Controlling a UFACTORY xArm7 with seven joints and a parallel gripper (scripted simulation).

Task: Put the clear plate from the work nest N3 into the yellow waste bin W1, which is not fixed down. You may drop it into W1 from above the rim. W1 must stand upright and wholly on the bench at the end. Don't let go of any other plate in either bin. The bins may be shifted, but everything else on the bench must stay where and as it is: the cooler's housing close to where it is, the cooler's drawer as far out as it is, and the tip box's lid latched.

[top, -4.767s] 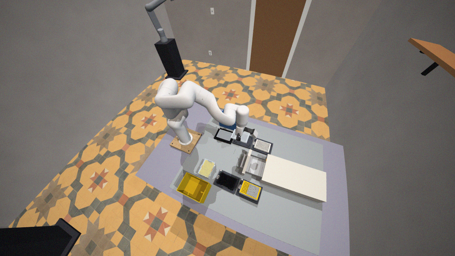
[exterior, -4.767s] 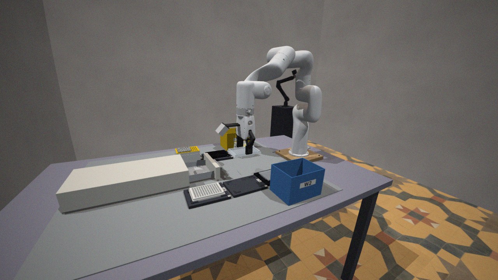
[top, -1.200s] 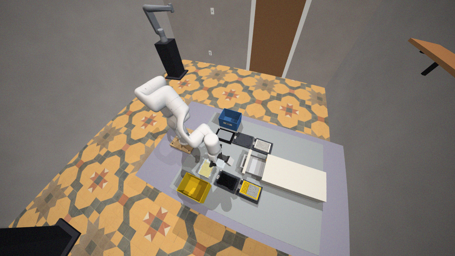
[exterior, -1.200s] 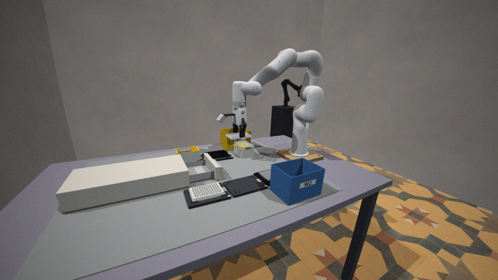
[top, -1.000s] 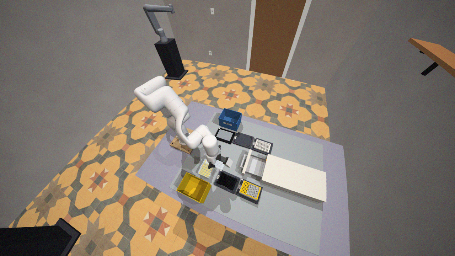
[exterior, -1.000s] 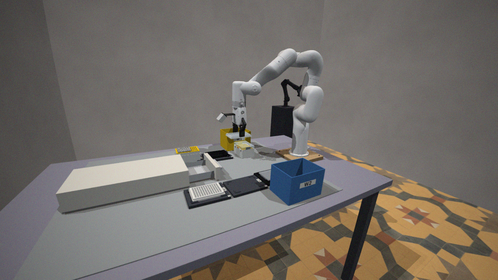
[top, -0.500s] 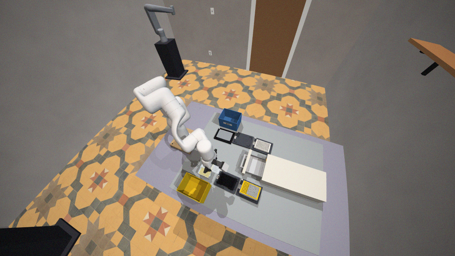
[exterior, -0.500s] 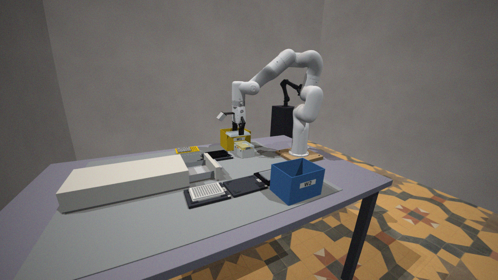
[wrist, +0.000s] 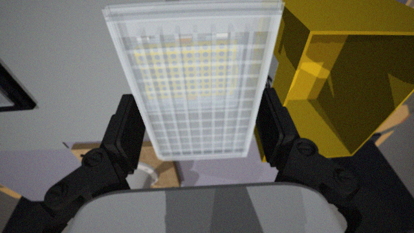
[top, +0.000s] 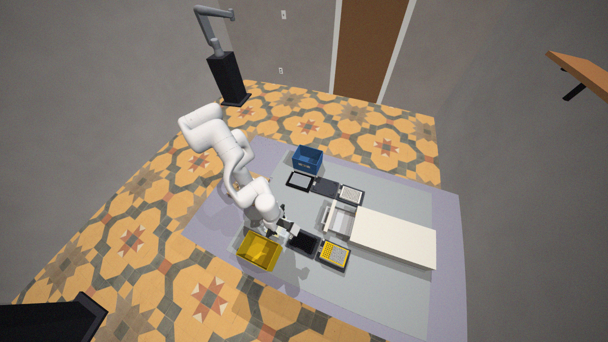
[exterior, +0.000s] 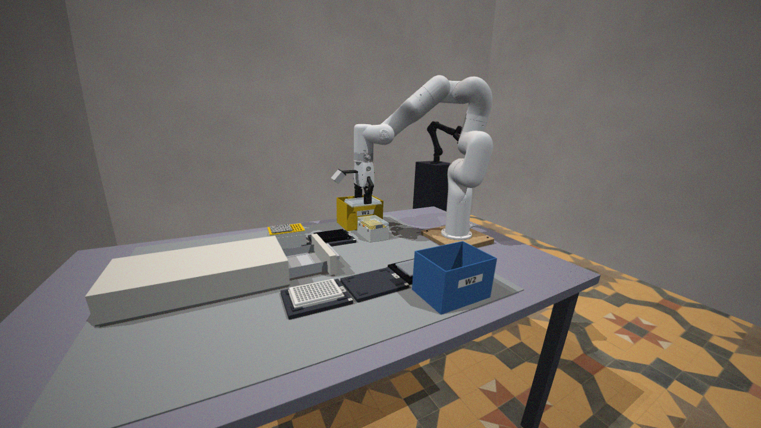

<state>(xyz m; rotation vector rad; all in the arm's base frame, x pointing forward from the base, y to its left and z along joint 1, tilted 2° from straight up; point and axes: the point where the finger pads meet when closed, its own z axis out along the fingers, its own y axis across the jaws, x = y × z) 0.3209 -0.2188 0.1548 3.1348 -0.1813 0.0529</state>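
Right now the yellow bin W1 is 14 cm to the right of my hand, 12 cm below it and 7 cm behind it. From my hand the other things lie so: black plate (14 cm below, 13 cm ahead, 2 cm to the right); yellow tip box (29 cm ahead, 10 cm below, 5 cm to the right); clear plate (1 cm below).
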